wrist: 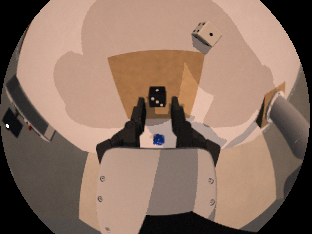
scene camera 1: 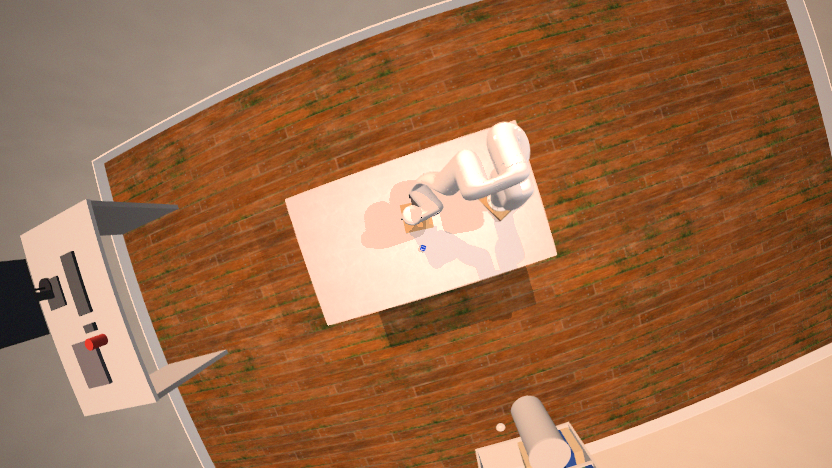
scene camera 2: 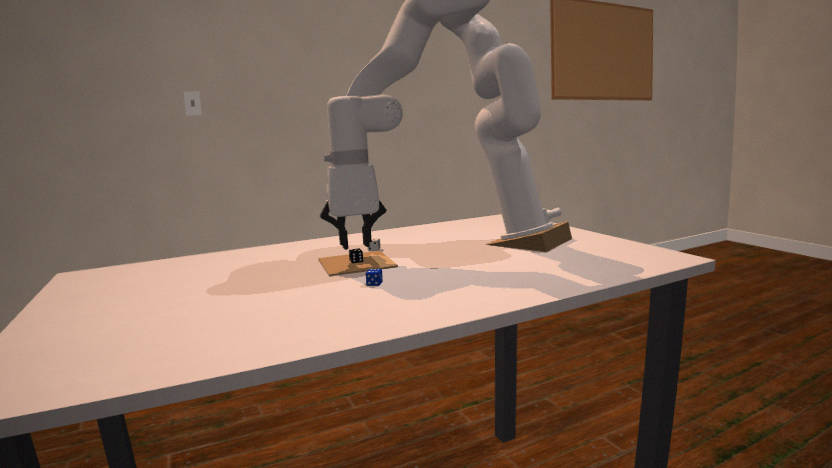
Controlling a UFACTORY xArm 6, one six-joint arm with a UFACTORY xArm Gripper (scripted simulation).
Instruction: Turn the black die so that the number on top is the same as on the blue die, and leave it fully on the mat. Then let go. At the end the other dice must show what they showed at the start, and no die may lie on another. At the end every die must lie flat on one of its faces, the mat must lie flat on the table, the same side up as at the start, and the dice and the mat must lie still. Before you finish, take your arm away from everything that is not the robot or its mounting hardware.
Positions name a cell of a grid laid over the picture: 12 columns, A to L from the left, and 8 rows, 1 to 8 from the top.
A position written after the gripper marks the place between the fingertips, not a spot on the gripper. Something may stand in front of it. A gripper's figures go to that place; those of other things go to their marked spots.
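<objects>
The gripper (wrist: G4) is 0.14 m from the lens, and there's a mat (wrist: G3) that's 0.15 m from the lens.
</objects>
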